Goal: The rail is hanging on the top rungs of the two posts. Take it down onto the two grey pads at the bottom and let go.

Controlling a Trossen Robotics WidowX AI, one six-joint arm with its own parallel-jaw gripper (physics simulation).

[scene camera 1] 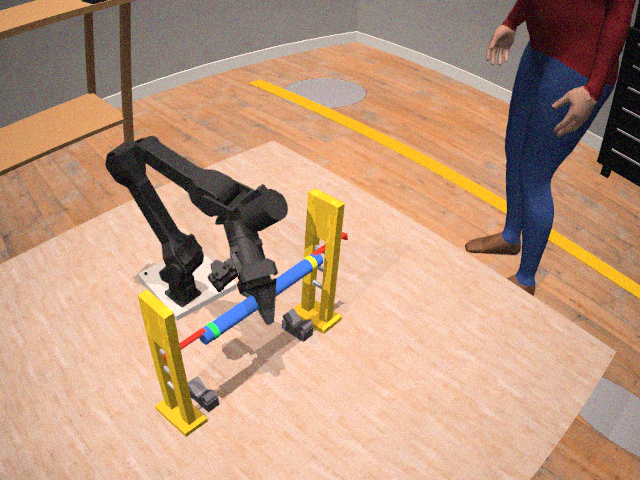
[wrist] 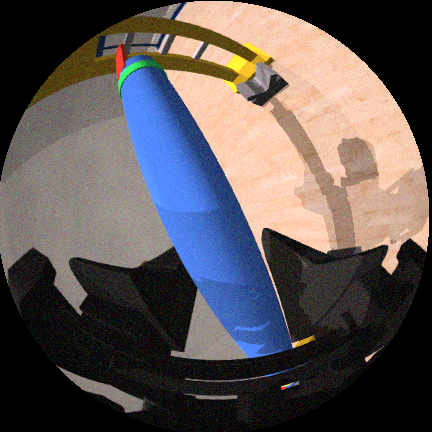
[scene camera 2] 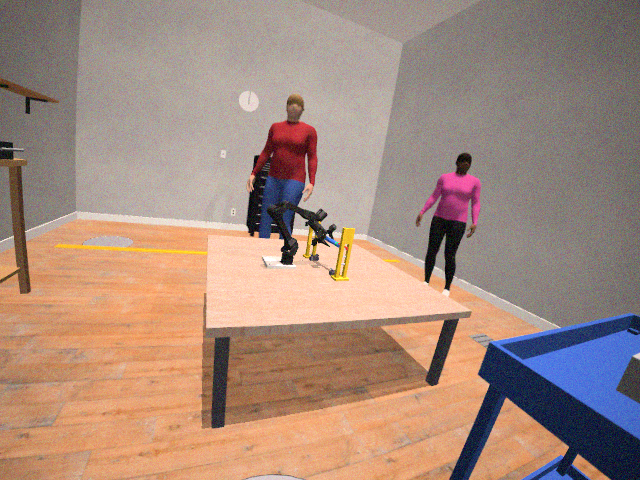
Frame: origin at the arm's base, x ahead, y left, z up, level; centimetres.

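Seen in the pictures: gripper, fingertip midpoint: [scene camera 1: 270, 323] [wrist: 233, 234] [scene camera 2: 332, 244]; arm's base, origin of the base link: [scene camera 1: 182, 293] [scene camera 2: 286, 263].
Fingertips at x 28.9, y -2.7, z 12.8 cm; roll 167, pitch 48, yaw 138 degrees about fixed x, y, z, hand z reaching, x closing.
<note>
Pixels of each thing's middle, then the offset from my fingertips to it. "spot": a spot on its surface instead. Level surfaces: height alone.
- blue rail, body centre: [wrist: 242, 296] [scene camera 1: 262, 296] dx -3.3, dy +1.7, dz +3.4 cm
- pad, surface spot: [wrist: 262, 85] spot: dx -4.9, dy -14.0, dz -12.1 cm
- wooden table, its level: dz -14.6 cm
The blue rail [scene camera 1: 235, 313] [wrist: 185, 180], with red end rods and green and yellow bands, spans between the yellow posts [scene camera 1: 160, 320] [scene camera 1: 325, 219] [scene camera 2: 348, 236], high above the table. In scene camera 1 its left red end is beside the left post's top rung, and its right red end sticks out past the right post. Whether the ends touch the rungs I cannot tell. My gripper [scene camera 1: 260, 302] [wrist: 233, 234] is shut on the rail's middle, one finger on each side. Two grey pads [scene camera 1: 203, 395] [scene camera 1: 298, 324] sit low beside the posts; one pad [wrist: 262, 85] shows in the wrist view.
The arm's white base plate [scene camera 1: 147, 276] [scene camera 2: 271, 262] is behind the rail on the wooden table [scene camera 1: 439, 372] [scene camera 2: 268, 304]. A person in red [scene camera 1: 532, 170] [scene camera 2: 293, 152] and one in pink [scene camera 2: 456, 196] stand beyond the table. A blue cart [scene camera 2: 558, 384] is at the right.
</note>
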